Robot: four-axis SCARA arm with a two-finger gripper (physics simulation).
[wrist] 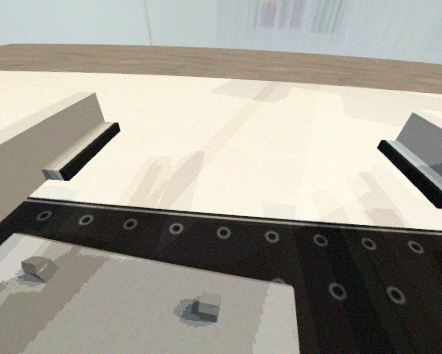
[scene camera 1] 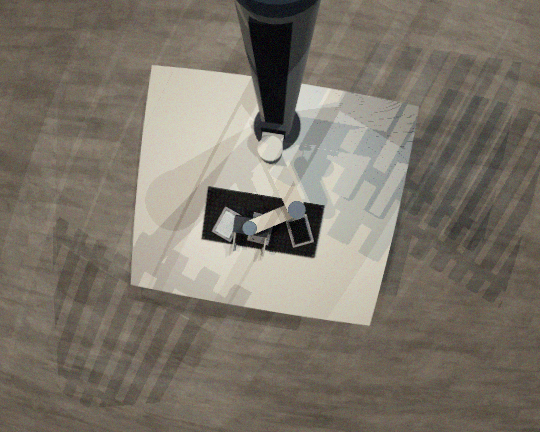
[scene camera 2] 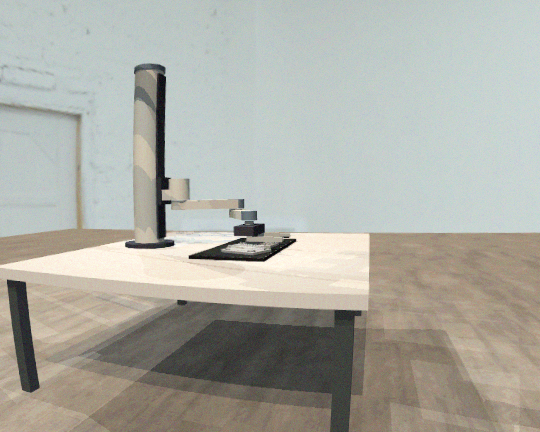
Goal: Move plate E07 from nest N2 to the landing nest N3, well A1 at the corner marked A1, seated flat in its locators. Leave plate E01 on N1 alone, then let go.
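On the black board are three nests. The left one bears a pale plate [scene camera 1: 227,223] [scene camera 2: 240,248]. The middle nest [scene camera 1: 257,240] is grey and partly hidden under the arm. The right nest [scene camera 1: 303,244] is an outline frame with a dark inside. A grey slab [wrist: 135,295] with two small blocks shows at the lower left of the wrist view; whether it is nest or plate I cannot tell. Labels E01, E07, N1 to N3 and the A1 mark are not readable. My gripper [scene camera 1: 248,247] [scene camera 2: 286,237] [wrist: 248,119] is open and empty, low above the board, its fingers pointing toward the front.
The black board [scene camera 1: 212,197] [scene camera 2: 207,254] [wrist: 350,320] with its rows of holes lies on the pale table [scene camera 1: 175,100] [scene camera 2: 310,280] [wrist: 225,100]. The arm's column [scene camera 1: 272,65] [scene camera 2: 145,150] stands behind the board. The elbow [scene camera 1: 296,209] is above the right nest's back part.
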